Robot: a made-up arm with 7 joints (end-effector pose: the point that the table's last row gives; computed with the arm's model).
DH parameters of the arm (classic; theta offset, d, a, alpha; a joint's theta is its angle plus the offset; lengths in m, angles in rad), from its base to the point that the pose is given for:
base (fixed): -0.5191 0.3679 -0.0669 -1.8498
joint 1: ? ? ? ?
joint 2: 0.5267 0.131 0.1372 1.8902
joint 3: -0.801 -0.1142 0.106 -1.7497
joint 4: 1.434 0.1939 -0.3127 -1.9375
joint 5: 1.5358 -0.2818 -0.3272 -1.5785
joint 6: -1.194 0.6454 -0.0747 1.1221
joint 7: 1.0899 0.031 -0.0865 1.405
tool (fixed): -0.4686 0.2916 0 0
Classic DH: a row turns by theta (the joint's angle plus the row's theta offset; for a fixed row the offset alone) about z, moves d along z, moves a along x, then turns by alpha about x.
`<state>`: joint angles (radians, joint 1 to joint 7).
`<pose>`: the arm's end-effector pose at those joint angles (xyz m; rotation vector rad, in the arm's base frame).
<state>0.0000 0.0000 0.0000 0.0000 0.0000 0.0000 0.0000</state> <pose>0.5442 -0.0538 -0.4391 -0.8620 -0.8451 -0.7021</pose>
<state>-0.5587 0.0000 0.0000 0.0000 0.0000 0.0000 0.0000</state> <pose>0.8541 -0.1012 -0.0462 -0.8700 -1.4327 -0.6732</pose>
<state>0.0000 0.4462 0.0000 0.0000 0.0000 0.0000 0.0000</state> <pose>0.2125 -0.2583 -0.5994 -1.1339 -0.4496 -0.7690</pose>
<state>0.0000 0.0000 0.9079 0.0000 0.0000 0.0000 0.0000</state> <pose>0.5604 0.4931 -0.0804 0.0314 -0.5803 -0.9061</pose>
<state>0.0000 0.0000 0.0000 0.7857 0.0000 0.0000 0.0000</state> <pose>0.3566 -0.6537 -0.4647 -1.2361 -0.4572 -1.3491</pose>
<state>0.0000 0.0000 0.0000 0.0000 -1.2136 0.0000 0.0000</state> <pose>0.6237 -0.3539 0.2357 -0.6325 -1.6163 -1.6854</pose>
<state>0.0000 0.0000 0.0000 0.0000 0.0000 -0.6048 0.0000</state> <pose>0.5442 -0.0994 -0.5584 -1.3995 -1.0783 -0.4443</pose>
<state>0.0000 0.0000 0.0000 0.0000 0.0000 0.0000 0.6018</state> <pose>0.6871 -0.0463 -0.3331 -0.8910 -0.2356 -0.9151</pose>
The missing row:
joint 1: 0.7826 -0.1266 0.0028 -0.7466
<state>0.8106 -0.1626 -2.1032 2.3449 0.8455 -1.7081 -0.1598</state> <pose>-0.7536 -0.7302 0.8620 2.4809 -0.7635 0.1182</pose>
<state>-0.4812 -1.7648 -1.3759 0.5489 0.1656 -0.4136 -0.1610</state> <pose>0.3046 -0.1373 1.3222 0.6643 2.2789 1.5281</pose>
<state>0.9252 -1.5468 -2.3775 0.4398 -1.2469 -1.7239 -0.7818</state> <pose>-0.3623 -0.1700 1.1669 1.5088 -0.3262 0.0373</pose>
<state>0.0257 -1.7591 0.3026 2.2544 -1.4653 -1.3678 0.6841</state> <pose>0.6150 -0.8235 -0.2173 -1.5303 1.1226 -2.5031</pose>
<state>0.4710 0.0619 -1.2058 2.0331 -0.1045 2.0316 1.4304</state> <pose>-0.9903 -0.6596 1.2904 0.4274 -0.5776 -1.6906</pose>
